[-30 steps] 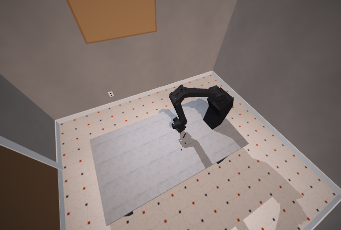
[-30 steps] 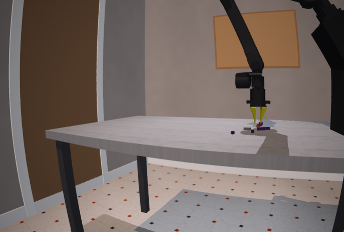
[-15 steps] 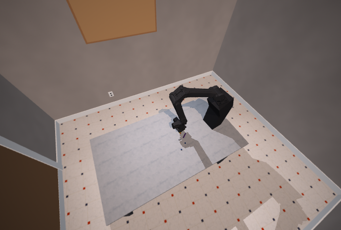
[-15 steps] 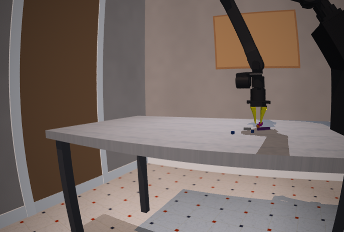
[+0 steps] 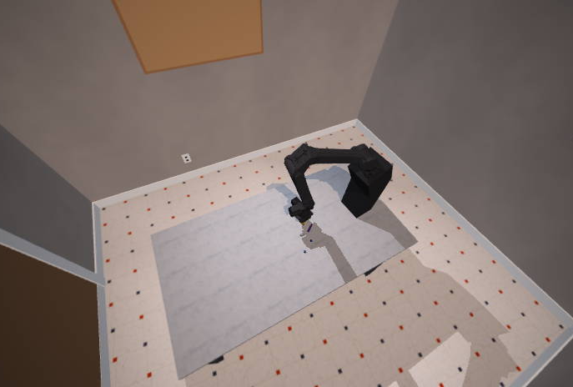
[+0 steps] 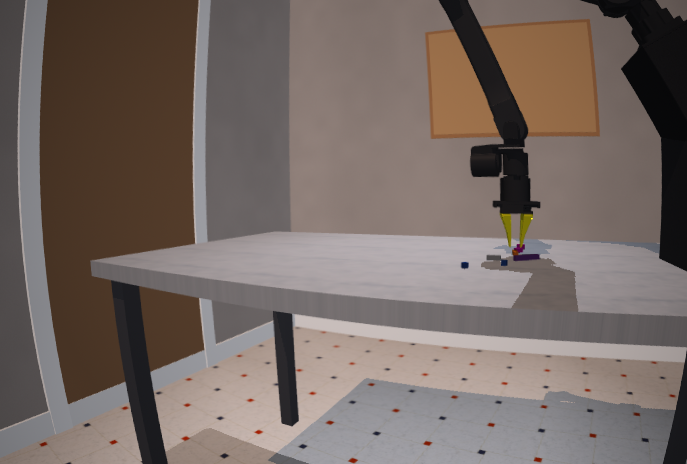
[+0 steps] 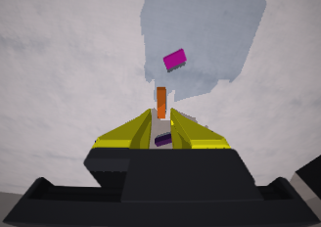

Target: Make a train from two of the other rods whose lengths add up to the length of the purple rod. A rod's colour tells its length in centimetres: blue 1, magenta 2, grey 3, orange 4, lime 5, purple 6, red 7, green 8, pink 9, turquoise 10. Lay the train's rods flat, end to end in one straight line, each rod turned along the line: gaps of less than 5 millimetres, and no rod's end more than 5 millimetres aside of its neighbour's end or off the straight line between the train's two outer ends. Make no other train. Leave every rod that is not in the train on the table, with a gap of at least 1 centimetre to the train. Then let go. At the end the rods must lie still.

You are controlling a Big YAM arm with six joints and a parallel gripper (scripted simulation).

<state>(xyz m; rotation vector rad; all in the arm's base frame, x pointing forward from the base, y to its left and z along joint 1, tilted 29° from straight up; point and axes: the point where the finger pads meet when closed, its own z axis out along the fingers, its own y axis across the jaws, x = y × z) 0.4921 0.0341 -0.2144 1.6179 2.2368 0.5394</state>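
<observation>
Right now my hand is 20 mm above the orange rod. From my hand the other things lie so: grey rod (30 mm ahead, 80 mm to the left, 20 mm below); then purple rod (40 mm behind, 50 mm to the left, 20 mm below).
</observation>
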